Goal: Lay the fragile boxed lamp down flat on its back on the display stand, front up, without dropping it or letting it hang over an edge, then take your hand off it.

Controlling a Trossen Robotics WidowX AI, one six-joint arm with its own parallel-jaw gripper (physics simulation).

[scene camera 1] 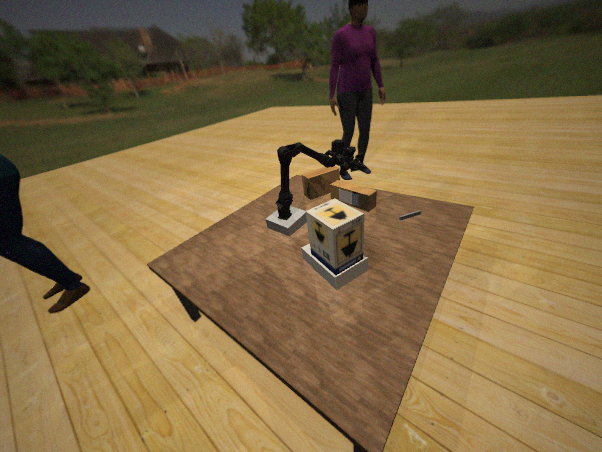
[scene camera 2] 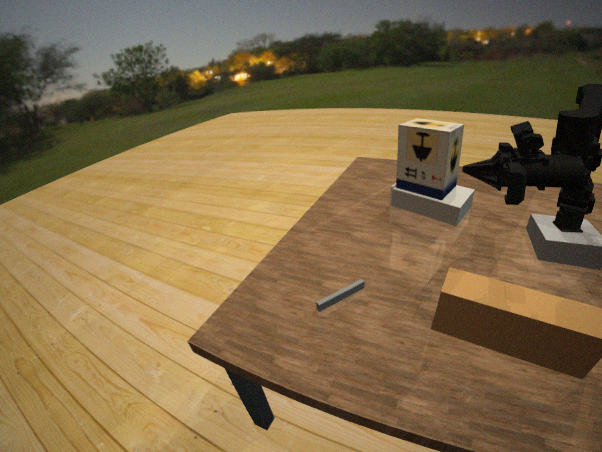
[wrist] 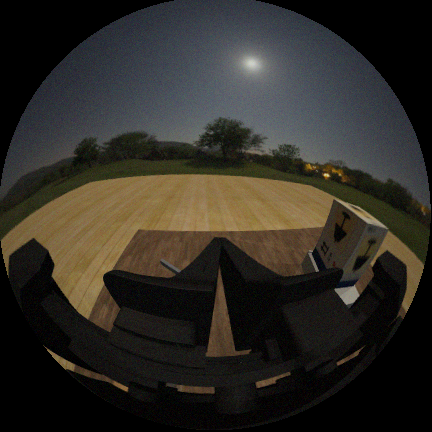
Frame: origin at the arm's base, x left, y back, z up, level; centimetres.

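Where they show: gripper, between the fingertips: (scene camera 1: pixel 366 167) (scene camera 2: pixel 462 168) (wrist: pixel 218 242); arm's base, origin of its link: (scene camera 1: pixel 284 216) (scene camera 2: pixel 567 227).
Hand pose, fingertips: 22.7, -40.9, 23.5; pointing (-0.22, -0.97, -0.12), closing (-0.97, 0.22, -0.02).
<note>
Things, the pixels of their top centre, and the offset from my fingertips, as dx, dy, dz. "spot": a spot on its surface instead. Level surfaces: height alone.
- wooden table, height of its surface: dz -30.0
- brown box, a spot on its surface: (scene camera 2: pixel 520 325) spot: +18.2, +11.8, -21.4
- small grey bar, centre of its top: (scene camera 2: pixel 341 291) (wrist: pixel 173 267) (scene camera 1: pixel 410 213) +7.2, -23.2, -27.9
The boxed lamp (scene camera 1: pixel 336 240) (scene camera 2: pixel 424 162) (wrist: pixel 345 245) is a white box with a blue band at its base and lamp pictures on its sides and top. It stands upright on the low white display stand (scene camera 1: pixel 350 274) (scene camera 2: pixel 425 204) (wrist: pixel 348 295). Some of the stand's top shows beside the box. My gripper (scene camera 2: pixel 465 169) (wrist: pixel 218 242) is shut and empty, its fingertips together. It is up in the air above the table, apart from the box, which shows to its right in the wrist view. Scene camera 1 shows the arm reaching out behind the box.
Two brown boxes (scene camera 1: pixel 320 183) (scene camera 1: pixel 353 194) lie on the wooden table (scene camera 1: pixel 300 310) (scene camera 2: pixel 390 320) behind the stand in scene camera 1. A brown box (scene camera 2: pixel 520 325) also shows in scene camera 2. A small grey bar (scene camera 1: pixel 410 215) (scene camera 2: pixel 340 295) (wrist: pixel 170 266) lies on the table. Two people stand beyond the table.
</note>
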